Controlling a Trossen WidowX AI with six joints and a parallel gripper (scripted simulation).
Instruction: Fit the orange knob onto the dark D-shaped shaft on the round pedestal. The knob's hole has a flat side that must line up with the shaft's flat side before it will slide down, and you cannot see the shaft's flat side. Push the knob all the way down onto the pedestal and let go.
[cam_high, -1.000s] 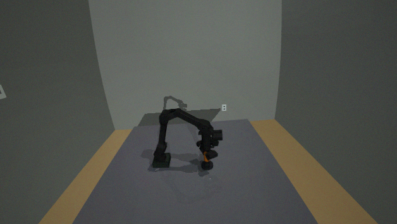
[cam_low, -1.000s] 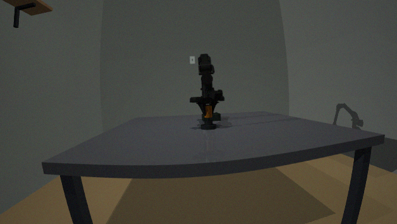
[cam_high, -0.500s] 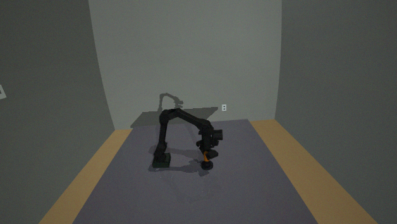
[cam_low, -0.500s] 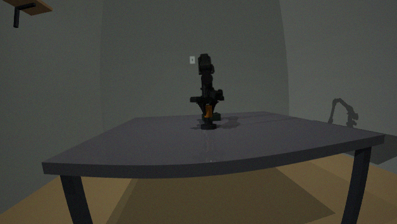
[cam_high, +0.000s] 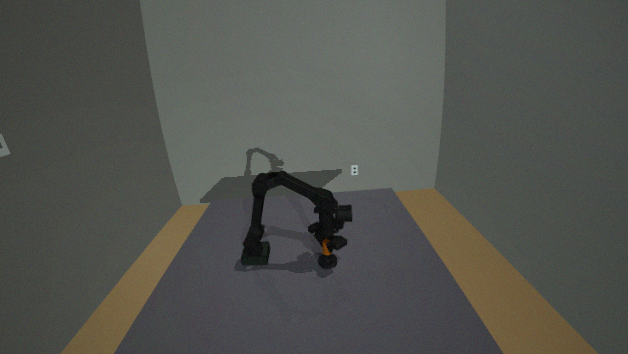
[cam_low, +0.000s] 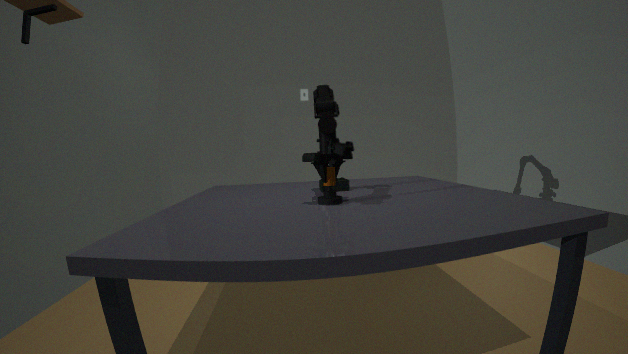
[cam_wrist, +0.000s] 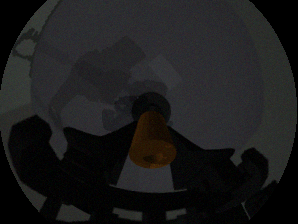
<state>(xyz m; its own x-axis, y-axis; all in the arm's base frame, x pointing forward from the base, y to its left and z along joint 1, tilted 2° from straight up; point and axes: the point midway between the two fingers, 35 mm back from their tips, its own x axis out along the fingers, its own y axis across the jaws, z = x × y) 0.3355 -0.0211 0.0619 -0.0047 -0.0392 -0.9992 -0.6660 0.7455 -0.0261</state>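
Right now my gripper tip is 20 mm below the orange knob. Round my gripper tip: dark round pedestal 40 mm below.
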